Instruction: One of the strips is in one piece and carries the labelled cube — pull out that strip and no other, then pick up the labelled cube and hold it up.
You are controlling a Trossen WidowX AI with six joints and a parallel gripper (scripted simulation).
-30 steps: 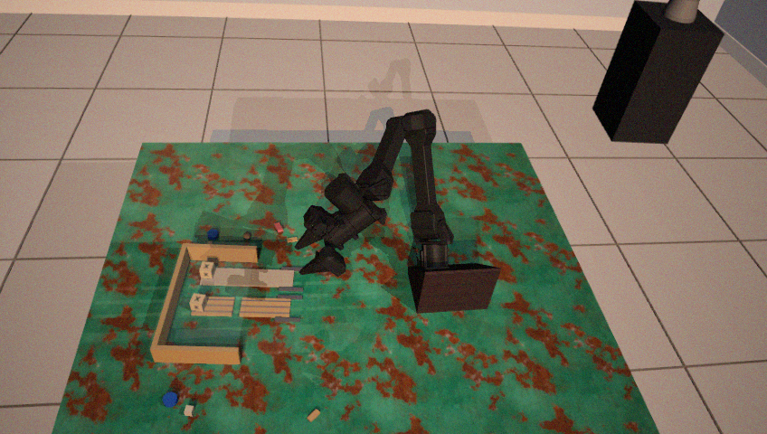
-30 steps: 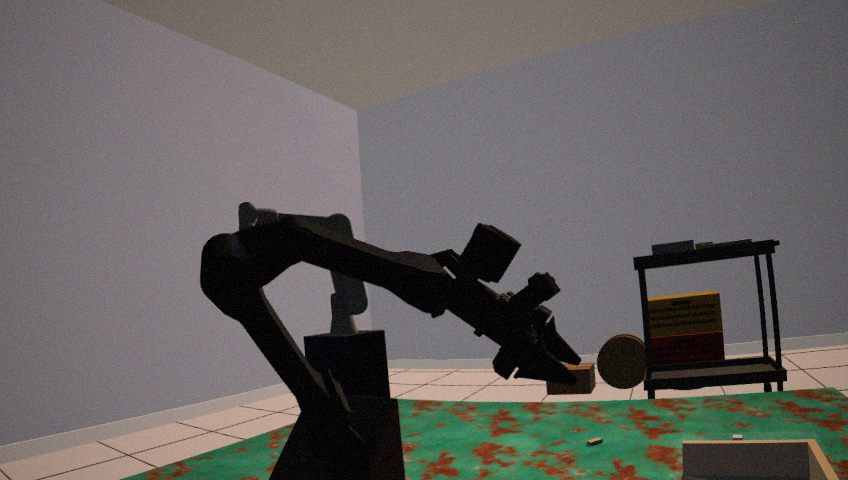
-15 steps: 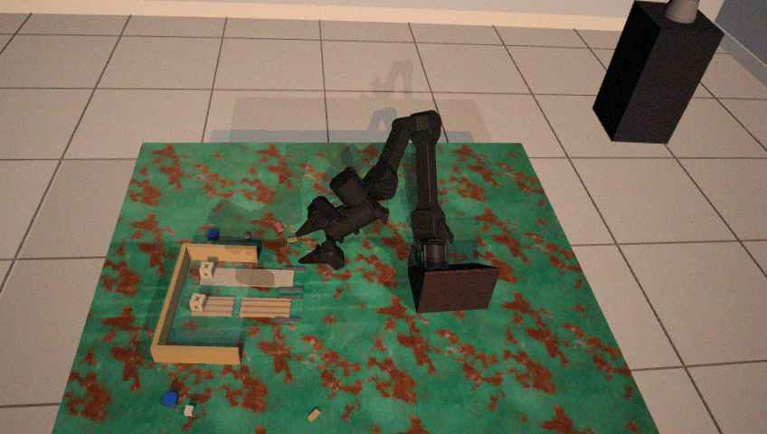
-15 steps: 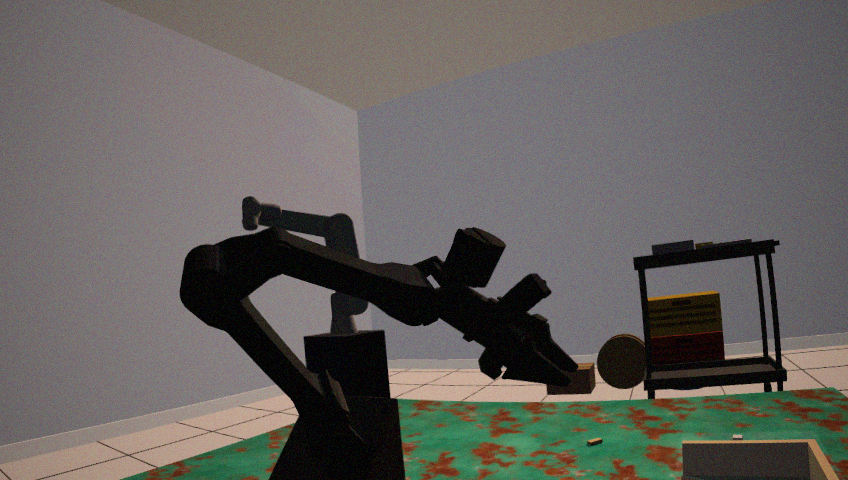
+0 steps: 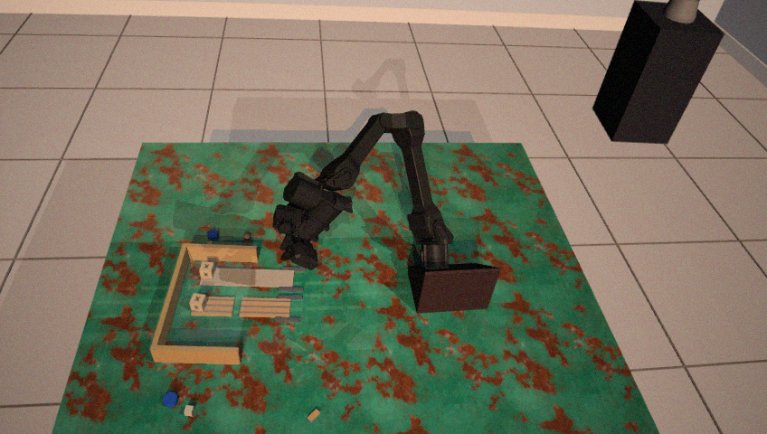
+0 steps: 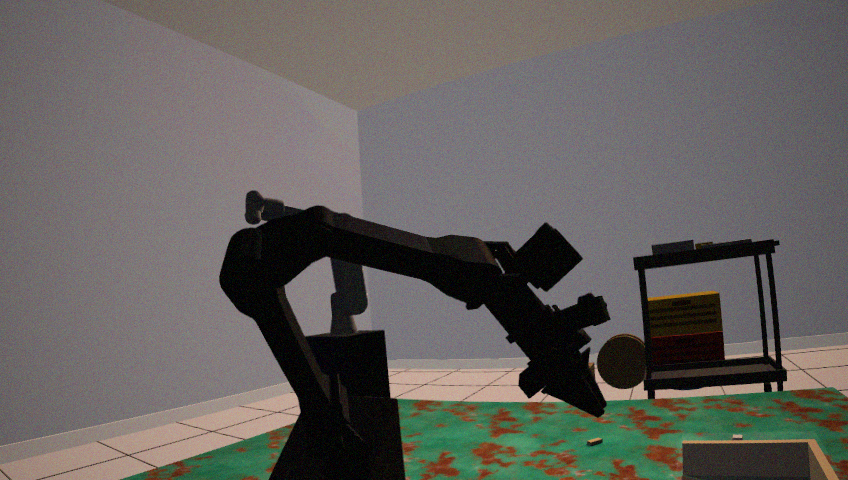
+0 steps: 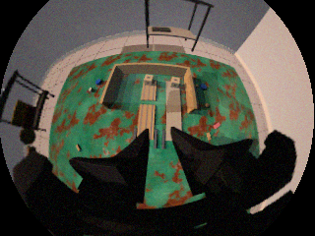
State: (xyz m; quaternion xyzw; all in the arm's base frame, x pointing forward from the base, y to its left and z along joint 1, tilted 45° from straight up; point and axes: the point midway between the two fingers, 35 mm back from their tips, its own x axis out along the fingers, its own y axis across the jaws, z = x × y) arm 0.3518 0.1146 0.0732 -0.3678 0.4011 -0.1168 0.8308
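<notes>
Right now the slatted wooden strip is 40 mm ahead of my gripper tip, 40 mm to the left of it and 160 mm below it. Round my gripper tip: pink block: 30 mm ahead, 250 mm to the right, 160 mm below.
</notes>
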